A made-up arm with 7 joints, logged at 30 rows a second.
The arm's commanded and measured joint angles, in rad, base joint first. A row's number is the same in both.
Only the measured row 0 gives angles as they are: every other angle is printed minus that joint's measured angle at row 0.
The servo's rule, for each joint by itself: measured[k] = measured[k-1] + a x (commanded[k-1-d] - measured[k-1]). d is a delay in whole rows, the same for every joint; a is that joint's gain. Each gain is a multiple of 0.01, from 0.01 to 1. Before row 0 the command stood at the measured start. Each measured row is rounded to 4 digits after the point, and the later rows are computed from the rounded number. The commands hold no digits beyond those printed.
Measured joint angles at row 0: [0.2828, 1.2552, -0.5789, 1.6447, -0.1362, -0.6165, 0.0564]
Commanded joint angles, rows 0 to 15: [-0.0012, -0.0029, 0.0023, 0.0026, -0.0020, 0.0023, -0.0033]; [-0.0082, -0.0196, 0.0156, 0.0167, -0.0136, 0.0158, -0.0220]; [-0.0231, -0.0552, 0.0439, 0.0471, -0.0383, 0.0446, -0.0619]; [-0.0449, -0.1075, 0.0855, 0.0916, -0.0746, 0.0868, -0.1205]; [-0.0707, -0.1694, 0.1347, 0.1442, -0.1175, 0.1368, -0.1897]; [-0.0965, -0.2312, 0.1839, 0.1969, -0.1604, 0.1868, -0.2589]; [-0.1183, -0.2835, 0.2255, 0.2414, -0.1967, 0.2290, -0.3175]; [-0.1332, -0.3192, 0.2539, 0.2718, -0.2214, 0.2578, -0.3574]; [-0.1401, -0.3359, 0.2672, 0.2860, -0.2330, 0.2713, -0.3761]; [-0.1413, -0.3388, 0.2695, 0.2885, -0.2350, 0.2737, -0.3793]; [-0.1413, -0.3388, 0.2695, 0.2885, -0.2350, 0.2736, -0.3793]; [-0.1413, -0.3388, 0.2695, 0.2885, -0.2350, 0.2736, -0.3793]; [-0.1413, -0.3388, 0.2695, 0.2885, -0.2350, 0.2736, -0.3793]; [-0.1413, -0.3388, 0.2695, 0.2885, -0.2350, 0.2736, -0.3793]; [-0.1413, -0.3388, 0.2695, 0.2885, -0.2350, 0.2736, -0.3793]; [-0.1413, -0.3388, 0.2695, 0.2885, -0.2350, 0.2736, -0.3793]
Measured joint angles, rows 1 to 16: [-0.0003, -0.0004, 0.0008, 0.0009, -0.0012, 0.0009, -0.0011]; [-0.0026, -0.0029, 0.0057, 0.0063, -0.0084, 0.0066, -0.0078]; [-0.0085, -0.0097, 0.0183, 0.0202, -0.0257, 0.0210, -0.0251]; [-0.0191, -0.0224, 0.0405, 0.0445, -0.0541, 0.0460, -0.0556]; [-0.0341, -0.0415, 0.0716, 0.0784, -0.0909, 0.0805, -0.0985]; [-0.0522, -0.0662, 0.1087, 0.1187, -0.1312, 0.1209, -0.1498]; [-0.0714, -0.0944, 0.1472, 0.1604, -0.1692, 0.1620, -0.2035]; [-0.0893, -0.1236, 0.1824, 0.1983, -0.1995, 0.1984, -0.2527]; [-0.1040, -0.1512, 0.2104, 0.2281, -0.2189, 0.2261, -0.2922]; [-0.1148, -0.1756, 0.2299, 0.2486, -0.2282, 0.2442, -0.3201]; [-0.1225, -0.1968, 0.2430, 0.2622, -0.2321, 0.2554, -0.3390]; [-0.1280, -0.2153, 0.2517, 0.2711, -0.2338, 0.2623, -0.3519]; [-0.1319, -0.2314, 0.2576, 0.2770, -0.2345, 0.2666, -0.3607]; [-0.1346, -0.2454, 0.2615, 0.2809, -0.2348, 0.2693, -0.3667]; [-0.1365, -0.2575, 0.2641, 0.2835, -0.2349, 0.2709, -0.3707]; [-0.1379, -0.2681, 0.2659, 0.2852, -0.2350, 0.2719, -0.3735]
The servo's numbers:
d 0
a 0.29 0.13 0.33 0.34 0.58 0.38 0.32

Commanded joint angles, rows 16 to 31: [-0.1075, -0.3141, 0.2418, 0.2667, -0.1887, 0.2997, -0.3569]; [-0.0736, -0.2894, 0.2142, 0.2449, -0.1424, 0.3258, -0.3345]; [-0.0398, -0.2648, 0.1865, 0.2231, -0.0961, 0.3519, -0.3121]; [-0.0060, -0.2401, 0.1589, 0.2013, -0.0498, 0.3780, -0.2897]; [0.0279, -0.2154, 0.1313, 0.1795, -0.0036, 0.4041, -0.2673]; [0.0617, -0.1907, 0.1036, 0.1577, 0.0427, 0.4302, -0.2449]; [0.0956, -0.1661, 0.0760, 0.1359, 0.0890, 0.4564, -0.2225]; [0.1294, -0.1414, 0.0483, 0.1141, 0.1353, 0.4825, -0.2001]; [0.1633, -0.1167, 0.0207, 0.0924, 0.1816, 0.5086, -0.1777]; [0.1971, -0.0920, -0.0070, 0.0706, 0.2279, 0.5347, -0.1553]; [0.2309, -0.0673, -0.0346, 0.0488, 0.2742, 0.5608, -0.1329]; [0.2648, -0.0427, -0.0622, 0.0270, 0.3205, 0.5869, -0.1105]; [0.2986, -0.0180, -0.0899, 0.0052, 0.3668, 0.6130, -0.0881]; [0.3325, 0.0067, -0.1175, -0.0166, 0.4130, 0.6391, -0.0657]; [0.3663, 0.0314, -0.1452, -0.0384, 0.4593, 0.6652, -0.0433]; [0.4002, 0.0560, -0.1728, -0.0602, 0.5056, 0.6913, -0.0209]
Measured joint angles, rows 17 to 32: [-0.1291, -0.2741, 0.2579, 0.2789, -0.2081, 0.2825, -0.3682]; [-0.1130, -0.2761, 0.2435, 0.2673, -0.1700, 0.2990, -0.3574]; [-0.0918, -0.2746, 0.2247, 0.2523, -0.1271, 0.3191, -0.3429]; [-0.0669, -0.2701, 0.2030, 0.2350, -0.0823, 0.3415, -0.3259]; [-0.0394, -0.2630, 0.1793, 0.2161, -0.0367, 0.3653, -0.3071]; [-0.0101, -0.2536, 0.1543, 0.1962, 0.0094, 0.3900, -0.2872]; [0.0206, -0.2422, 0.1285, 0.1757, 0.0556, 0.4152, -0.2665]; [0.0522, -0.2291, 0.1020, 0.1548, 0.1018, 0.4408, -0.2453]; [0.0844, -0.2145, 0.0752, 0.1336, 0.1481, 0.4666, -0.2237]; [0.1171, -0.1986, 0.0481, 0.1122, 0.1944, 0.4925, -0.2018]; [0.1501, -0.1815, 0.0208, 0.0906, 0.2407, 0.5185, -0.1798]; [0.1834, -0.1635, -0.0066, 0.0690, 0.2870, 0.5445, -0.1576]; [0.2168, -0.1446, -0.0341, 0.0473, 0.3333, 0.5705, -0.1354]; [0.2504, -0.1249, -0.0616, 0.0256, 0.3795, 0.5966, -0.1131]; [0.2840, -0.1046, -0.0892, 0.0038, 0.4258, 0.6227, -0.0908]; [0.3177, -0.0837, -0.1168, -0.0180, 0.4721, 0.6488, -0.0684]
